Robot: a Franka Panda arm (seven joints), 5 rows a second.
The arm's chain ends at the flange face. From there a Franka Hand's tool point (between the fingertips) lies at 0.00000 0.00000 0.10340 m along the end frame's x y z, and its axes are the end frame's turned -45 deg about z.
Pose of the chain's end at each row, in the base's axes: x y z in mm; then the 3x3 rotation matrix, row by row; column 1 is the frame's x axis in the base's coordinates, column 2 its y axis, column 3 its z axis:
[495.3 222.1 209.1], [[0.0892 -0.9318 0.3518], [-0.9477 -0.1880 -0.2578], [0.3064 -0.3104 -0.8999]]
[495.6 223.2 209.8], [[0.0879 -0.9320 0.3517], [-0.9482 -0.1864 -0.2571], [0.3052 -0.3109 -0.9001]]
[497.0 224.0 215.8], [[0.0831 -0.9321 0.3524], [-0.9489 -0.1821 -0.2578], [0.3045 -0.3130 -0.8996]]
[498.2 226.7 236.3], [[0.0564 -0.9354 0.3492], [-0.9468 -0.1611 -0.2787], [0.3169 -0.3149 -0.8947]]
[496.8 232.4 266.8], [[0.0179 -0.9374 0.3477], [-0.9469 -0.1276 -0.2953], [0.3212 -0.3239 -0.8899]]
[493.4 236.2 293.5], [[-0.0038 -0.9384 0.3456], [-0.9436 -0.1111 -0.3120], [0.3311 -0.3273 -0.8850]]
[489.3 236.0 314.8], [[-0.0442 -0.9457 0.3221], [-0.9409 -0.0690 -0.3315], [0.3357 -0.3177 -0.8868]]
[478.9 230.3 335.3], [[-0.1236 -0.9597 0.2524], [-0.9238 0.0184 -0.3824], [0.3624 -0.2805 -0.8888]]
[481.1 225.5 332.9], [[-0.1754 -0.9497 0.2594], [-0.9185 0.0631 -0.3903], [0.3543 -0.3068 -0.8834]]
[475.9 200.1 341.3], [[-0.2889 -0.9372 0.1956], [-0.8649 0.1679 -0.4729], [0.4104 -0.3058 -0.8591]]
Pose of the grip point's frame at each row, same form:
[531.7 195.4 116.1], [[0.7220 -0.5958 0.3518], [-0.5372 -0.8031 -0.2578], [0.4361 -0.0028 -0.8999]]
[532.0 196.6 116.7], [[0.7212 -0.5969 0.3517], [-0.5387 -0.8023 -0.2571], [0.4356 -0.0040 -0.9001]]
[533.4 197.3 122.8], [[0.7179 -0.6003 0.3524], [-0.5422 -0.7997 -0.2578], [0.4366 -0.0060 -0.8996]]
[534.3 197.9 143.8], [[0.7013 -0.6215 0.3492], [-0.5556 -0.7834 -0.2787], [0.4468 0.0014 -0.8947]]
[532.8 201.9 174.8], [[0.6755 -0.6502 0.3477], [-0.5793 -0.7598 -0.2953], [0.4562 -0.0019 -0.8899]]
[529.1 203.9 202.0], [[0.6609 -0.6662 0.3456], [-0.5887 -0.7458 -0.3120], [0.4656 0.0027 -0.8850]]
[522.6 201.7 223.1], [[0.6375 -0.7000 0.3221], [-0.6165 -0.7141 -0.3315], [0.4620 0.0127 -0.8868]]
[505.0 190.8 243.4], [[0.5912 -0.7660 0.2524], [-0.6662 -0.6402 -0.3824], [0.4546 0.0579 -0.8888]]
[507.9 185.1 241.6], [[0.5475 -0.7956 0.2594], [-0.6941 -0.6049 -0.3903], [0.4675 0.0336 -0.8834]]
[496.1 151.2 252.5], [[0.4584 -0.8670 0.1956], [-0.7303 -0.4929 -0.4729], [0.5064 0.0740 -0.8591]]

